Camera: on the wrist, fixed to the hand. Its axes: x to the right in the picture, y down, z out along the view.
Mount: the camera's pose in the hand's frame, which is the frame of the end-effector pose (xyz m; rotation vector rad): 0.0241 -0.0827 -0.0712 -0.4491 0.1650 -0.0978
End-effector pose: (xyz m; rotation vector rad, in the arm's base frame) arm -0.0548 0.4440 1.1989 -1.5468 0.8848 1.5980
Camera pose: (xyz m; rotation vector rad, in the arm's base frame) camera 0.0521 0.4243 1.1730 -2.0226 0.5425 1.6921
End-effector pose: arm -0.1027 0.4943 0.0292 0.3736 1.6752 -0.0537
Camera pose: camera -0.1957 0.4391 0.0012 -0.0446 1.8086 0.2841
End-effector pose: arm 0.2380 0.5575 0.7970 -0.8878 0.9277 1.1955
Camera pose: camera 0.3145 0.4880 0.7545 -1.3923 0.7448 1.2820
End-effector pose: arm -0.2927 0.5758 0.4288 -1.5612 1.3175 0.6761
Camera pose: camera -0.2190 0.4985 0.4617 -2.0661 1.2529 0.8356
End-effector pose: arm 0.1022 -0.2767 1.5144 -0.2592 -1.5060 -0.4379
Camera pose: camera 0.1308 -0.3841 1.5257 -0.4898 -1.2496 -0.8567
